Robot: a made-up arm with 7 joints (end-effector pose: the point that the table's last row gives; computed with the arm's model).
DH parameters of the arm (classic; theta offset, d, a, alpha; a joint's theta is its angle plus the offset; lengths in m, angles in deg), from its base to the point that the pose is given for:
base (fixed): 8.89 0 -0.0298 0
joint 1: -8.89 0.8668 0.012 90
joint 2: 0 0.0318 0.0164 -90
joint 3: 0 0.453 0.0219 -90
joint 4: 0 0.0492 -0.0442 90
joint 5: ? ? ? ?
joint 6: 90 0.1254 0.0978 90
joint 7: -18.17 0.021 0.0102 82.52
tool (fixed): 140.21 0.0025 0 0
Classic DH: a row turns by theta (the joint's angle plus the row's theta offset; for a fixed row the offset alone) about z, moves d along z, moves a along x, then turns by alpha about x.
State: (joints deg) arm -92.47 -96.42 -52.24 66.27 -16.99 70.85 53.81
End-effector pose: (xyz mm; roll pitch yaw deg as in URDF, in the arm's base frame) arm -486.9 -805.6 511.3 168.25 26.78 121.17
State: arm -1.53 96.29 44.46 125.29 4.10 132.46 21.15
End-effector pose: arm -361.8 240.0 1235.6 -137.09 -37.76 36.19
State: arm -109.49 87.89 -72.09 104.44 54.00 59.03 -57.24
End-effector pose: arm -501.4 473.6 991.1 -47.24 3.38 -125.47
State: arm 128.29 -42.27 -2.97 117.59 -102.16 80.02 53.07
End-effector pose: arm -545.1 450.0 712.2 128.87 31.03 35.29
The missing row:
joint 5: 0 0.5023 -0.0084 90
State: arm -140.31 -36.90 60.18 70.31 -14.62 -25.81 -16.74
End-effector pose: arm -304.3 -781.3 1181.2 65.96 26.19 120.57
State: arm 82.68 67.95 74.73 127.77 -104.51 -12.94 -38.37
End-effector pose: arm -596.0 -74.2 1069.4 -101.11 -43.46 -98.04
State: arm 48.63 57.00 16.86 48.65 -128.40 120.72 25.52
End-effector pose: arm -578.4 -223.5 1531.8 -32.99 -71.42 -113.48
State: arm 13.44 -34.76 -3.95 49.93 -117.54 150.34 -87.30
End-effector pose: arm 654.2 278.1 1364.0 59.25 -16.51 98.03
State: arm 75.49 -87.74 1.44 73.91 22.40 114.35 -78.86
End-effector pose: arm 261.5 652.2 415.7 148.33 27.91 2.51
